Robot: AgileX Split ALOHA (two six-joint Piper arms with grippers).
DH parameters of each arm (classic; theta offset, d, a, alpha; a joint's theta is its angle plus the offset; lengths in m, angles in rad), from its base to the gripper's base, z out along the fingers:
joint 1: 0 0.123 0 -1.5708
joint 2: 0.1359 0 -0.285 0
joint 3: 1.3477 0 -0.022 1.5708
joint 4: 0 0.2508 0 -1.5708
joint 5: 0 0 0.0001 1.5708
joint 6: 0 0.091 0 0
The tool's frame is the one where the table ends.
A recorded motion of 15 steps. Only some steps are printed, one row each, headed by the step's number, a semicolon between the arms.
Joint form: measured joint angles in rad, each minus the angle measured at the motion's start. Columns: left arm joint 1, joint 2, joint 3, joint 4, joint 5, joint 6; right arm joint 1, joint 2, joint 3, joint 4, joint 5, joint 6.
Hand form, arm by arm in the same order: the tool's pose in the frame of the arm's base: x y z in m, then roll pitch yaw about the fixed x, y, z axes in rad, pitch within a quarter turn. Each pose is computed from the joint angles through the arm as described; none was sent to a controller.
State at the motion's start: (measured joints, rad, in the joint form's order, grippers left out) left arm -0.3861 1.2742 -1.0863 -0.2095 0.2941 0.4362; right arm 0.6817 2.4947 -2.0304 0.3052 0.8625 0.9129
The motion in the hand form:
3: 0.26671 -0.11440 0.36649 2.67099 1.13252 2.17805; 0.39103 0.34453 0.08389 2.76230 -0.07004 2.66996
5: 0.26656 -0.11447 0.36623 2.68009 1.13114 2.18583; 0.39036 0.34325 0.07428 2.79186 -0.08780 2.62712
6: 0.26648 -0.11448 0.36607 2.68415 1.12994 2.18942; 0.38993 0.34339 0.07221 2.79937 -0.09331 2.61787
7: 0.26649 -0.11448 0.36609 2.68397 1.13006 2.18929; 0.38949 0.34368 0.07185 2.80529 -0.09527 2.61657
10: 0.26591 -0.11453 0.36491 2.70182 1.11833 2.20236; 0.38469 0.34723 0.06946 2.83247 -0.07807 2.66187
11: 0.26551 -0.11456 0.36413 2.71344 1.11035 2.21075; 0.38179 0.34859 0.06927 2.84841 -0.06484 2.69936
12: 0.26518 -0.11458 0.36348 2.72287 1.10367 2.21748; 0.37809 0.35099 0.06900 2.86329 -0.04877 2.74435
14: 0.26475 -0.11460 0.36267 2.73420 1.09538 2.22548; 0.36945 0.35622 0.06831 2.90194 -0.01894 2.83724
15: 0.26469 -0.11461 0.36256 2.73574 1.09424 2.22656; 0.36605 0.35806 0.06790 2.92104 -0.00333 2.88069
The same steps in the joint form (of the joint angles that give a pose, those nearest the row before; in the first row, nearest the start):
3: 0.0000 0.0000 0.0000 -0.0012 0.0000 0.0000; 0.0042 0.0453 0.0000 -0.0225 -0.0196 0.1017
5: 0.0000 0.0000 0.0000 -0.0038 0.0033 0.0000; 0.0044 0.0634 -0.0007 -0.0345 -0.0132 0.1525
6: 0.0000 0.0000 0.0000 -0.0037 0.0053 -0.0009; 0.0052 0.0683 -0.0029 -0.0360 -0.0091 0.1643
7: 0.0000 0.0000 0.0000 -0.0037 0.0051 -0.0009; 0.0063 0.0703 -0.0062 -0.0386 -0.0023 0.1692
10: 0.0000 0.0000 0.0000 -0.0037 0.0195 -0.0008; 0.0202 0.0777 -0.0154 -0.0649 0.0227 0.1513
11: 0.0000 0.0000 0.0000 -0.0037 0.0292 -0.0009; 0.0276 0.0777 -0.0168 -0.0808 0.0379 0.1289
12: 0.0000 0.0000 0.0000 -0.0037 0.0373 -0.0008; 0.0378 0.0776 -0.0176 -0.0982 0.0501 0.1020
14: 0.0000 0.0000 0.0000 -0.0037 0.0472 -0.0008; 0.0616 0.0776 -0.0188 -0.1381 0.0795 0.0517
15: 0.0000 0.0000 0.0000 -0.0036 0.0486 -0.0009; 0.0716 0.0777 -0.0188 -0.1596 0.0910 0.0281

